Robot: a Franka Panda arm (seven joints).
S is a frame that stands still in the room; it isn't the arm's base.
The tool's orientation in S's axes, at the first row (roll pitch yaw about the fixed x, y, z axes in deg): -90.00, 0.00, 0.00
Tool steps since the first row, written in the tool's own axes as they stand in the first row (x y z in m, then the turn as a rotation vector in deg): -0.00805, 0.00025, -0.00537, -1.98, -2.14, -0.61; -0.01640, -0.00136, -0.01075, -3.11, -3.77, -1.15; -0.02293, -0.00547, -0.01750, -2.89, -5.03, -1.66; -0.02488, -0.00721, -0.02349, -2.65, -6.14, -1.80; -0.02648, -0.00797, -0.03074, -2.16, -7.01, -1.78; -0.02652, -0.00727, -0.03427, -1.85, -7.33, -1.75; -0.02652, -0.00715, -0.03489, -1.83, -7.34, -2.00; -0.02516, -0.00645, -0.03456, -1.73, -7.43, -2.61; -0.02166, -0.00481, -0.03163, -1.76, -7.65, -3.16; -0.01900, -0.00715, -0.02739, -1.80, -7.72, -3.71; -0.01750, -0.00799, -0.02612, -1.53, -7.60, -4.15
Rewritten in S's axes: -0.00805, -0.00537, -0.00025, -1.98, -0.61, 2.14; -0.01640, -0.01075, 0.00136, -3.11, -1.15, 3.77; -0.02293, -0.01750, 0.00547, -2.89, -1.66, 5.03; -0.02488, -0.02349, 0.00721, -2.65, -1.80, 6.14; -0.02648, -0.03074, 0.00797, -2.16, -1.78, 7.01; -0.02652, -0.03427, 0.00727, -1.85, -1.75, 7.33; -0.02652, -0.03489, 0.00715, -1.83, -2.00, 7.34; -0.02516, -0.03456, 0.00645, -1.73, -2.61, 7.43; -0.02166, -0.03163, 0.00481, -1.76, -3.16, 7.65; -0.01900, -0.02739, 0.00715, -1.80, -3.71, 7.72; -0.01750, -0.02612, 0.00799, -1.53, -4.15, 7.60
